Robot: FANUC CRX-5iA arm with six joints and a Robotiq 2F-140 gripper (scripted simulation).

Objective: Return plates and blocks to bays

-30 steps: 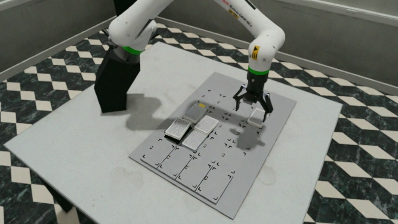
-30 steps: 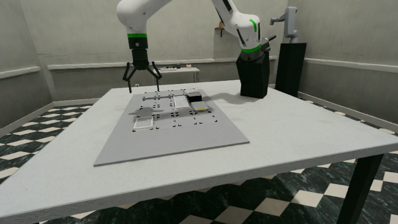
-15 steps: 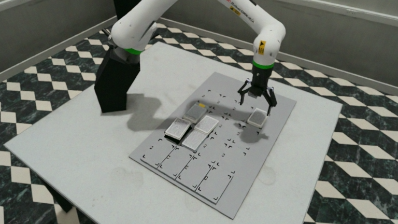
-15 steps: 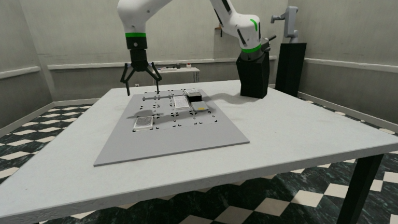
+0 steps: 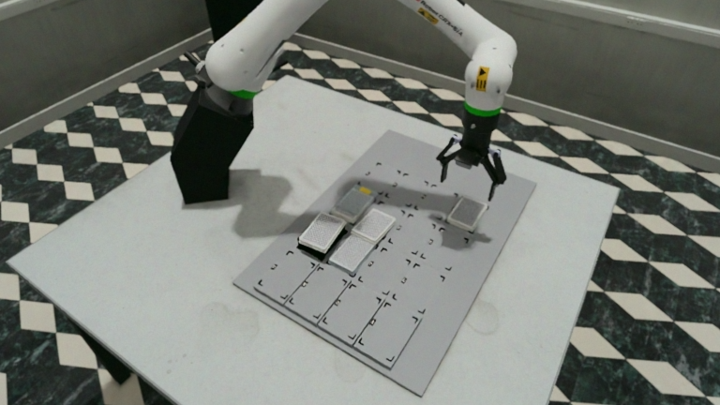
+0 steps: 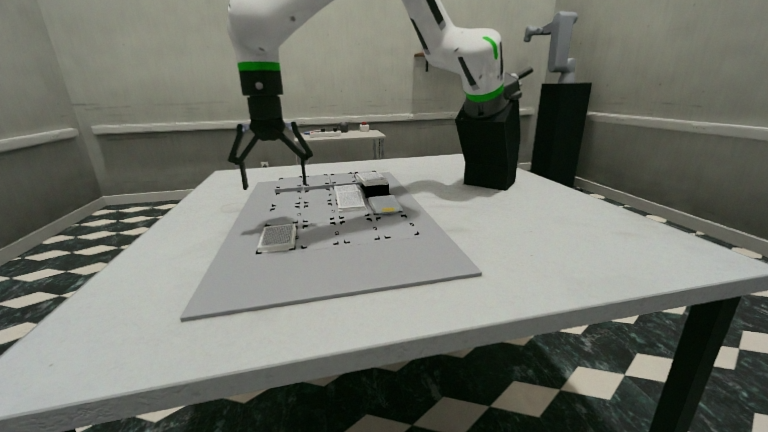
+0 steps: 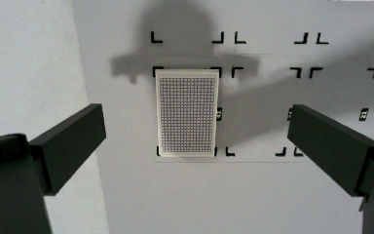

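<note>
The lid lies 310 mm behind my hand, 130 mm below it and 120 mm to the right of it. Also, from my hand: 384-well plate (140 mm below, 40 mm to the left); then black deep-well block (300 mm to the right, 300 mm behind, 120 mm below).
</note>
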